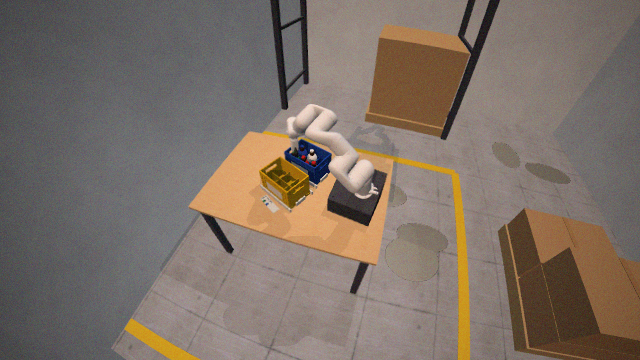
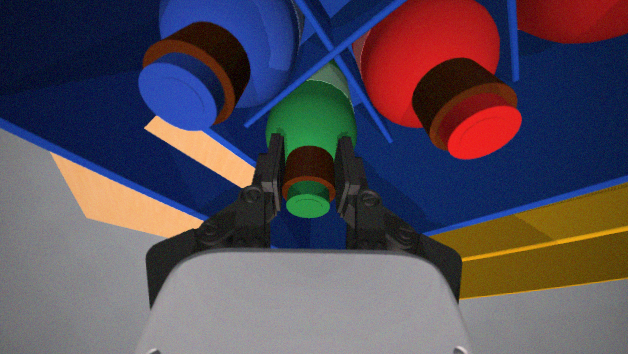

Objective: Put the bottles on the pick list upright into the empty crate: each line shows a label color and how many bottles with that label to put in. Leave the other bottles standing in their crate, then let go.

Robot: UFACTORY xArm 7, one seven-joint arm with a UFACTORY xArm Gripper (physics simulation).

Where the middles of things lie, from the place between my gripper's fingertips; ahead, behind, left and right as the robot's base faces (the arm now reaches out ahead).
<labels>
The green bottle (image 2: 312,118) lies 4 cm below my hand, 1 cm to the left of it and 1 cm ahead of it. From my hand the other things lie so: blue bottle (image 2: 204,66) (7 cm to the right, 4 cm below, 2 cm behind).
</labels>
